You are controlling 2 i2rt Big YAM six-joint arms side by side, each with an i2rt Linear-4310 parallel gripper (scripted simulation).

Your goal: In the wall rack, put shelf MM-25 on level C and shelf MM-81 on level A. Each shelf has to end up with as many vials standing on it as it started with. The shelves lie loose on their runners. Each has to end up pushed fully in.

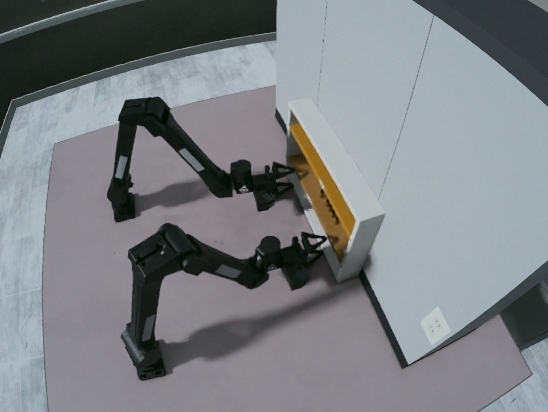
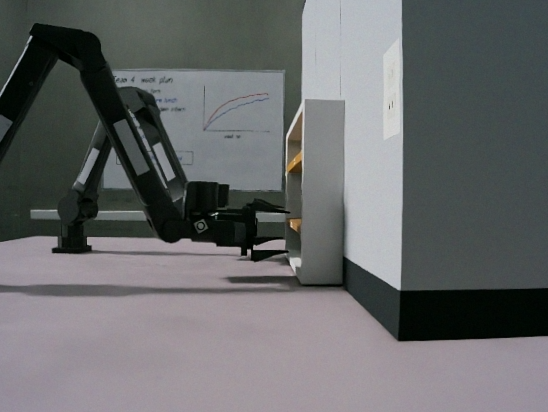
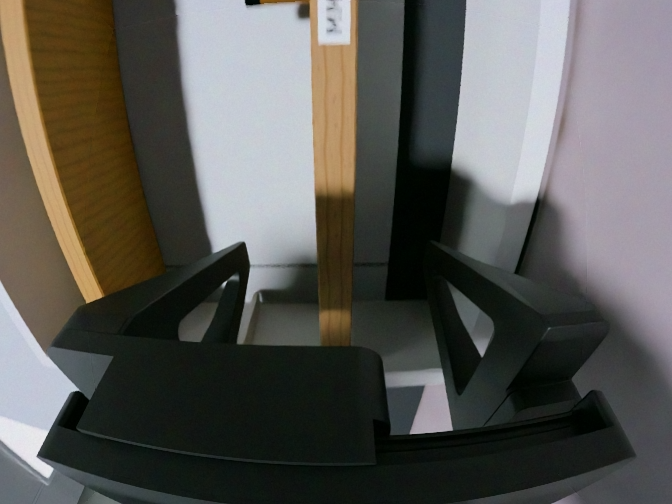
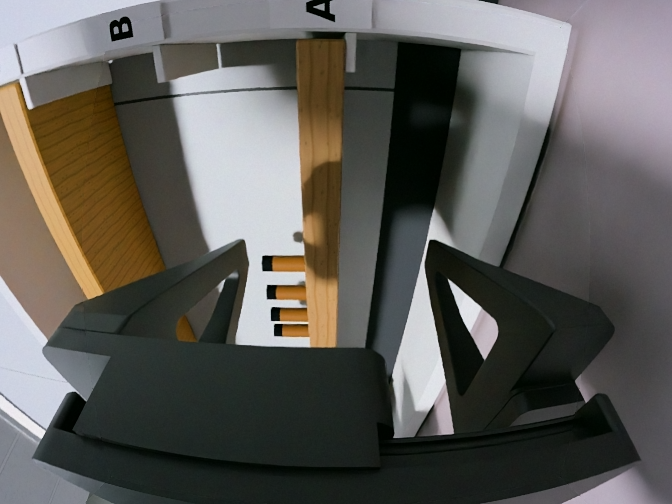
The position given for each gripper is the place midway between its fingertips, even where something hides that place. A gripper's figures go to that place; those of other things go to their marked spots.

Labels:
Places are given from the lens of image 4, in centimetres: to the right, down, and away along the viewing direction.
right gripper point(image 4: 336, 251): 0, 0, 13
white wall rack point(image 4: 510, 66): 8, -8, 11

